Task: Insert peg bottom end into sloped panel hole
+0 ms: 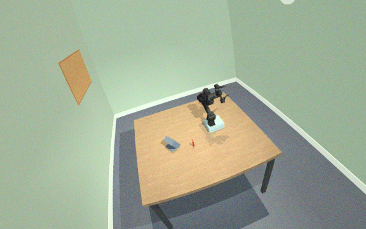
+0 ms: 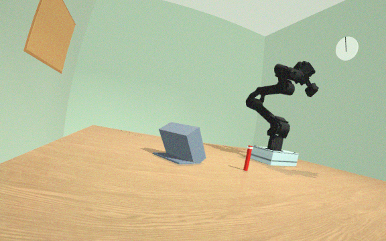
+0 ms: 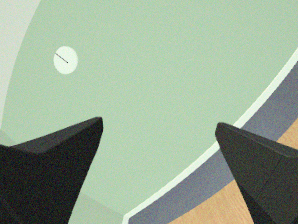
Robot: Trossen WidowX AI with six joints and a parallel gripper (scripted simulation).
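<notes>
The red peg lies 45 cm ahead of my gripper tip, 37 cm below it and 10 cm to the left of it. From my gripper tip the other things lie so: sloped panel (64 cm ahead, 38 cm below).
</notes>
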